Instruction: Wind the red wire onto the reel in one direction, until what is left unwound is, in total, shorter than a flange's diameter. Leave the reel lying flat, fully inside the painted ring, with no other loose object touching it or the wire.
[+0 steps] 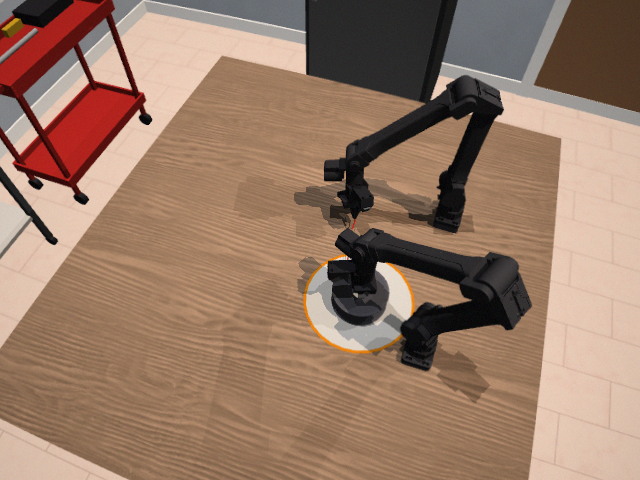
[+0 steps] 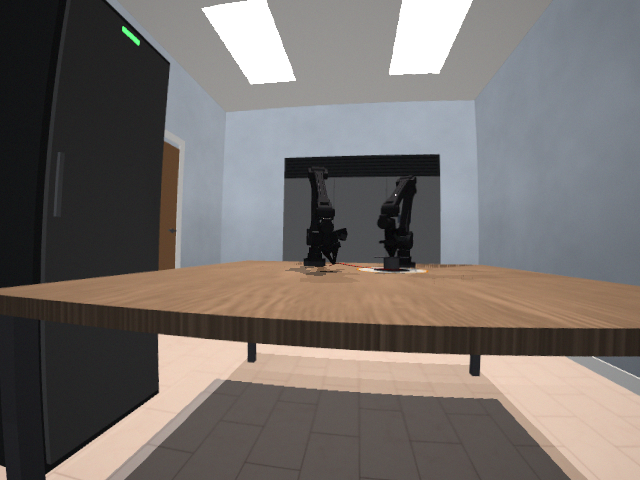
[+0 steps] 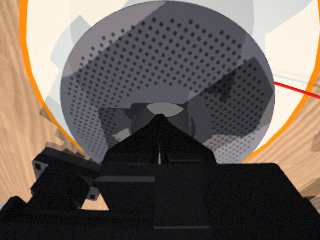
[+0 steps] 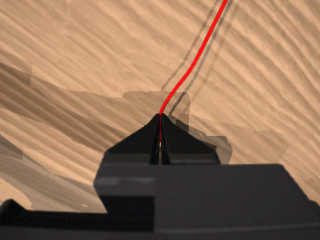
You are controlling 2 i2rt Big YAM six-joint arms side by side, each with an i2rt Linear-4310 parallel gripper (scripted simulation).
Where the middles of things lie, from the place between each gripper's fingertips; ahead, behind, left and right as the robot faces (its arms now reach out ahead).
Now: the dark grey reel (image 1: 342, 290) 30 mm below my left hand.
I see the dark grey reel 280 mm to the left of my right hand and 100 mm behind it.
